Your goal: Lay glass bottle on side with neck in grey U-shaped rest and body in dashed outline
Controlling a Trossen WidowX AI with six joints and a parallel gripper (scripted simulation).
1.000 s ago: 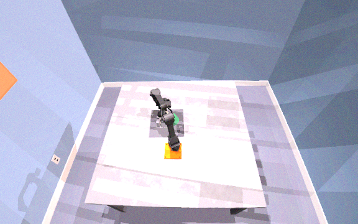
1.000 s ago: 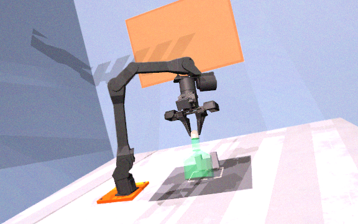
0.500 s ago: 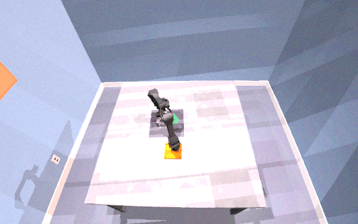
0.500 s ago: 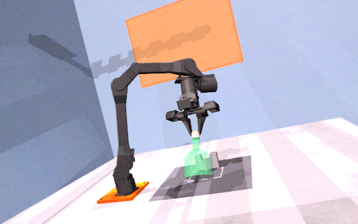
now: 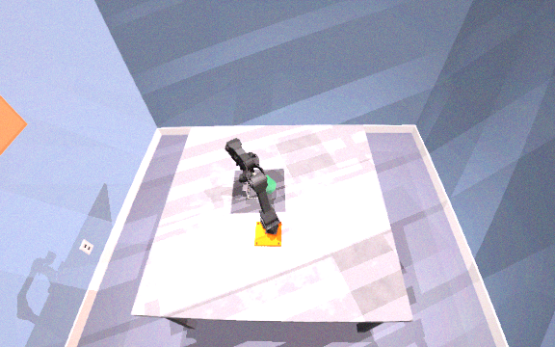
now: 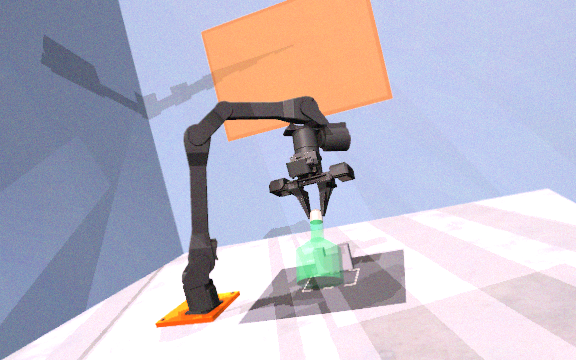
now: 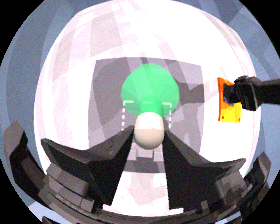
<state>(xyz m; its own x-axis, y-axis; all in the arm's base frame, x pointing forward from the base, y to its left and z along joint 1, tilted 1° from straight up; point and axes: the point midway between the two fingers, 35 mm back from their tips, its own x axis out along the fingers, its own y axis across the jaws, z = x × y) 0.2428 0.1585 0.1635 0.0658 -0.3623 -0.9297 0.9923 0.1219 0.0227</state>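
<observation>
Right now my gripper tip is 30 mm to the left of the green glass bottle and 40 mm above it. From my gripper tip the other things lie so: grey mat (10 mm to the right, 140 mm below).
</observation>
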